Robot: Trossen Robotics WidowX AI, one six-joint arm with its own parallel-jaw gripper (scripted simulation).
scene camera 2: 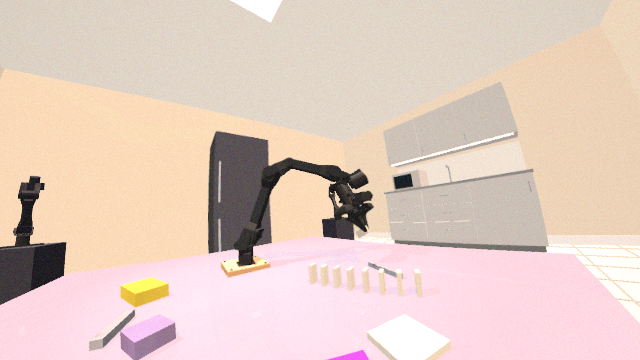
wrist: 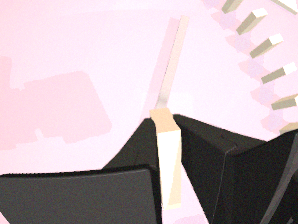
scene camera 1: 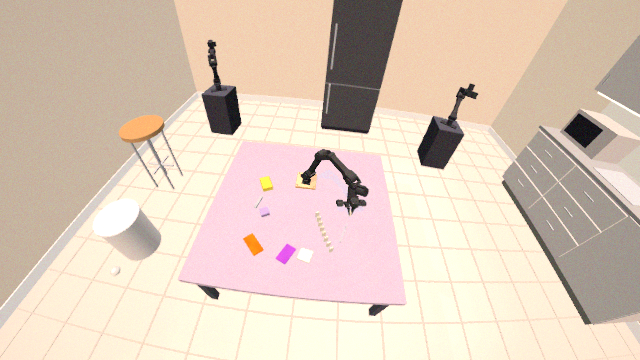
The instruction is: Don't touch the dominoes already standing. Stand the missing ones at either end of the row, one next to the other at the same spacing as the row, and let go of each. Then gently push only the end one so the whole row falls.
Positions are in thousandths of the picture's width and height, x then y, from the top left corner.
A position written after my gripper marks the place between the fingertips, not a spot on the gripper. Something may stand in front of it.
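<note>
My gripper (scene camera 2: 574, 643), also (wrist: 542, 556): holding a cream domino (wrist: 565, 600). Yellow block (scene camera 2: 216, 815); out of frame in the wrist view.
</note>
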